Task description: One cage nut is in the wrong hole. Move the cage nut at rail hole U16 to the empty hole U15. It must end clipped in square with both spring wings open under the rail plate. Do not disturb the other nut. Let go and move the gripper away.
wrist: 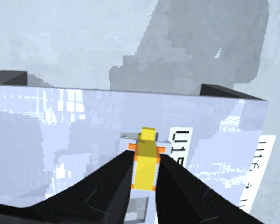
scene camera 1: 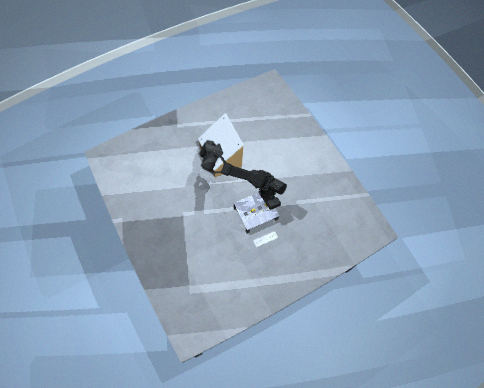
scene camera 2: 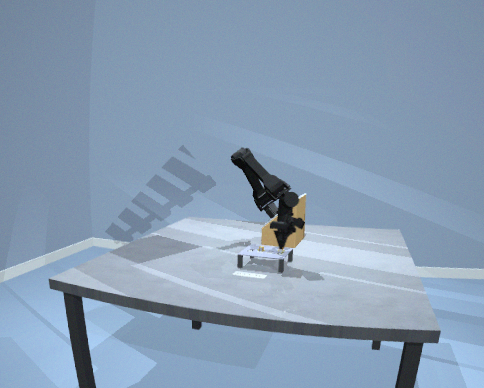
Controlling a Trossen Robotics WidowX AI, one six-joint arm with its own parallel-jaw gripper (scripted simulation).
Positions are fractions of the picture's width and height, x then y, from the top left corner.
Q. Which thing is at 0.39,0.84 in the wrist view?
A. My gripper.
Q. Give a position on a yellow cage nut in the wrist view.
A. At 0.52,0.68
